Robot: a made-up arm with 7 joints. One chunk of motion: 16 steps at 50 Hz.
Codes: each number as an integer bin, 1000 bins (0 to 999) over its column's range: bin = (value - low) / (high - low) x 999, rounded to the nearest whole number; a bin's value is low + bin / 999 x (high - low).
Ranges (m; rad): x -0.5..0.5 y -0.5..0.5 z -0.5..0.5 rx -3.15..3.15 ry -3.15..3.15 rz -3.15..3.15
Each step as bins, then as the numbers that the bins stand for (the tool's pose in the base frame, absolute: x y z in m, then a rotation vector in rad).
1 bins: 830 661 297 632 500 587
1 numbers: 0.3308 0.1617 -0.2027 0.8356 0.0032 0.5518
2 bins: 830 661 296 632 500 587
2 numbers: 0.3308 0.1617 -0.2037 0.8356 0.0032 0.5518
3 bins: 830 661 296 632 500 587
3 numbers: 0.3308 0.1617 -0.2037 0.8356 0.0032 0.5518
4 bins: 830 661 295 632 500 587
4 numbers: 0.3308 0.1617 -0.2047 0.8356 0.0032 0.5518
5 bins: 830 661 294 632 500 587
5 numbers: 0.3308 0.1617 -0.2057 0.8356 0.0032 0.5518
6 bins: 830 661 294 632 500 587
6 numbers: 0.3308 0.1617 -0.2057 0.8356 0.0032 0.5518
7 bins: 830 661 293 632 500 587
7 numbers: 0.3308 0.1617 -0.2067 0.8356 0.0032 0.5518
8 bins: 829 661 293 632 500 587
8 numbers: 0.3298 0.1617 -0.2067 0.8356 0.0032 0.5518
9 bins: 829 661 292 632 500 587
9 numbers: 0.3298 0.1617 -0.2077 0.8356 0.0032 0.5518
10 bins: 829 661 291 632 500 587
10 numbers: 0.3298 0.1617 -0.2087 0.8356 0.0032 0.5518
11 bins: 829 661 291 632 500 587
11 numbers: 0.3298 0.1617 -0.2087 0.8356 0.0032 0.5518
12 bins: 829 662 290 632 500 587
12 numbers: 0.3298 0.1627 -0.2097 0.8356 0.0032 0.5518
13 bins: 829 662 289 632 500 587
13 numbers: 0.3298 0.1627 -0.2107 0.8356 0.0032 0.5518
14 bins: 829 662 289 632 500 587
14 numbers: 0.3298 0.1627 -0.2107 0.8356 0.0032 0.5518
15 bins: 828 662 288 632 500 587
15 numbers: 0.3288 0.1627 -0.2117 0.8356 0.0032 0.5518
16 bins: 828 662 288 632 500 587
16 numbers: 0.3288 0.1627 -0.2117 0.8356 0.0032 0.5518
